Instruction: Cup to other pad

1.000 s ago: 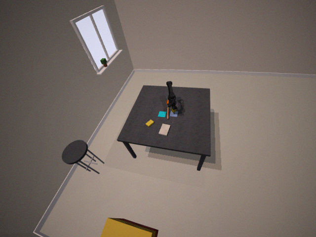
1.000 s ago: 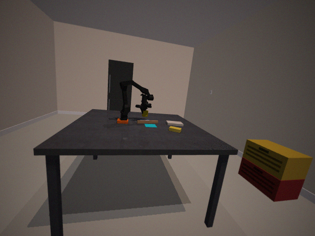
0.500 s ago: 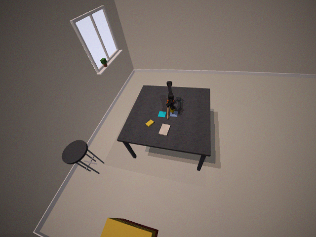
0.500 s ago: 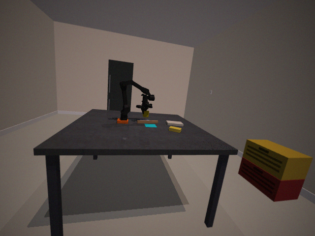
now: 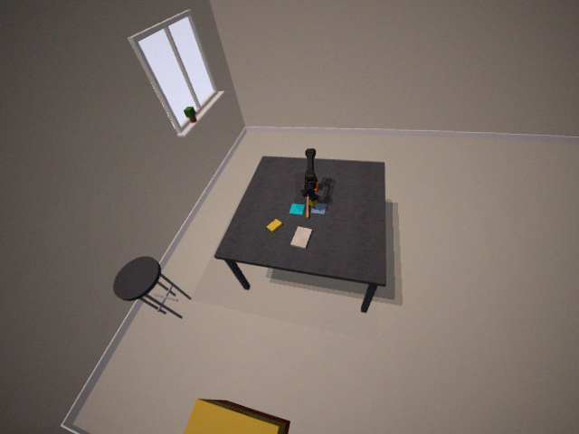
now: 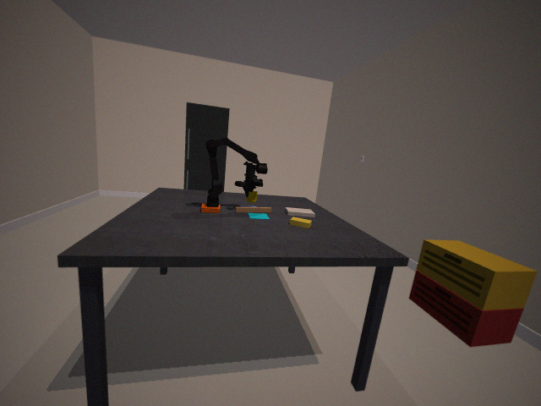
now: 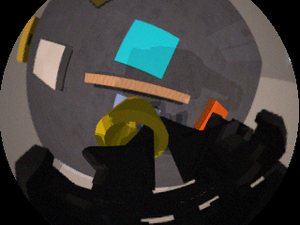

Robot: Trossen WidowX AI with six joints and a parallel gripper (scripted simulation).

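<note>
My gripper tip is 4 cm short of the cyan pad, 13 cm to the left of it and 10 cm above it. From my gripper tip the other things lie so: blue-grey pad (3 cm ahead, 6 cm to the left, 10 cm below); wooden bar (3 cm ahead, 4 cm to the right, 8 cm below); yellow cup (2 cm ahead, 1 cm to the left).
</note>
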